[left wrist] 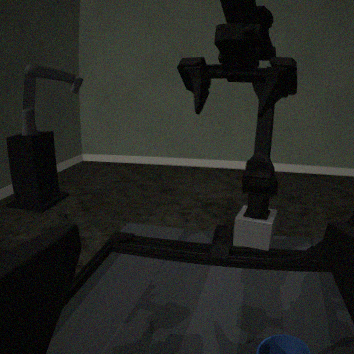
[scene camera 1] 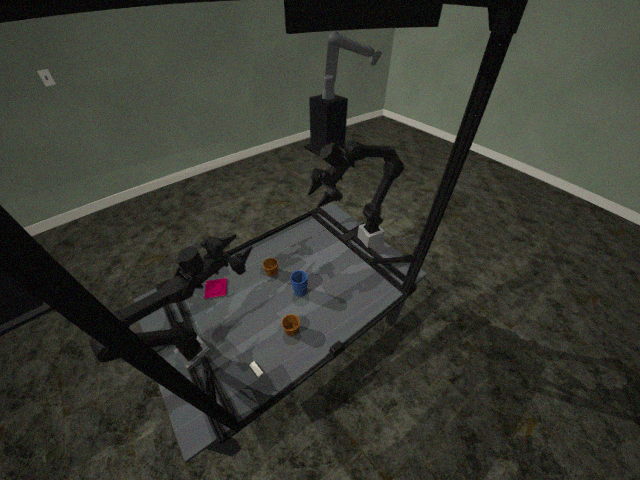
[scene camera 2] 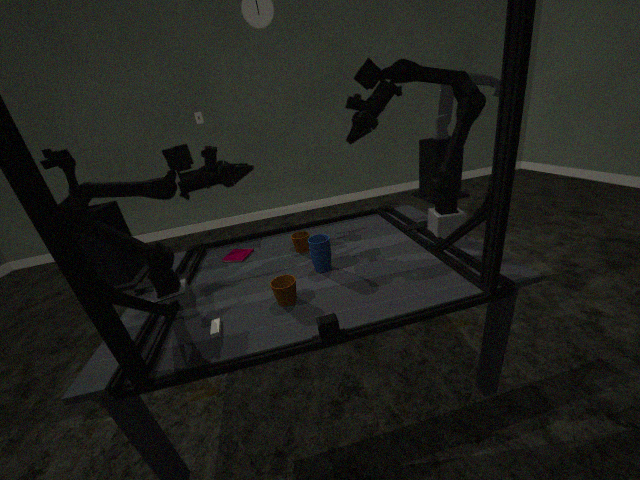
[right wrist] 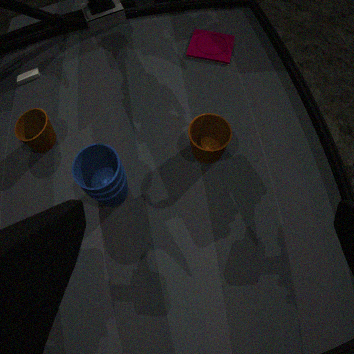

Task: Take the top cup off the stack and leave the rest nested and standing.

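Pixels of known places: left gripper, fingertip midpoint: (left wrist: 205,237) (scene camera 1: 243,240) (scene camera 2: 250,165); right gripper, fingertip midpoint: (left wrist: 226,113) (scene camera 1: 313,200) (scene camera 2: 348,142) (right wrist: 215,214); left arm's base, origin of the base link: (scene camera 1: 191,349) (scene camera 2: 168,290) (right wrist: 100,5); right arm's base, origin of the base link: (left wrist: 256,213) (scene camera 1: 371,228) (scene camera 2: 446,211).
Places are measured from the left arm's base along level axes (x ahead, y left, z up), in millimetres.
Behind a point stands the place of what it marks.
A stack of nested blue cups (scene camera 1: 299,284) {x 465, y -146, z 64 mm} (scene camera 2: 320,254) (right wrist: 101,175) {x 478, y -124, z 8 mm} stands upright near the middle of the table; several rims show in the right wrist view. Part of the top blue cup (left wrist: 283,346) {x 518, y -133, z 50 mm} shows at the bottom edge of the left wrist view. My left gripper (scene camera 1: 242,243) {x 350, y 0, z 324 mm} (scene camera 2: 247,169) {x 350, y 0, z 324 mm} is open and empty, above the table and to the left of the stack. My right gripper (scene camera 1: 315,199) {x 672, y -54, z 343 mm} (scene camera 2: 349,140) {x 672, y -54, z 343 mm} (left wrist: 226,113) {x 672, y -54, z 343 mm} (right wrist: 215,214) {x 672, y -54, z 343 mm} is open and empty, high up and apart from the stack. The stack's lower cups are mostly hidden inside one another.
One orange cup (scene camera 1: 270,267) {x 495, y 87, z -32 mm} (scene camera 2: 300,242) {x 472, y 35, z 6 mm} (right wrist: 210,137) {x 467, y 82, z -38 mm} stands behind the stack, another orange cup (scene camera 1: 290,324) {x 339, y -202, z -38 mm} (scene camera 2: 284,290) {x 319, y -256, z 16 mm} (right wrist: 36,131) {x 303, y -232, z -35 mm} in front. A pink square (scene camera 1: 215,288) {x 240, y 196, z -34 mm} (scene camera 2: 238,255) {x 243, y 184, z -34 mm} (right wrist: 211,46) {x 251, y 196, z -34 mm} and a small white block (scene camera 1: 256,368) {x 124, y -232, z -30 mm} (scene camera 2: 215,326) {x 123, y -235, z -30 mm} (right wrist: 28,76) {x 131, y -229, z -32 mm} lie further left. Dark frame posts rise at the table's sides.
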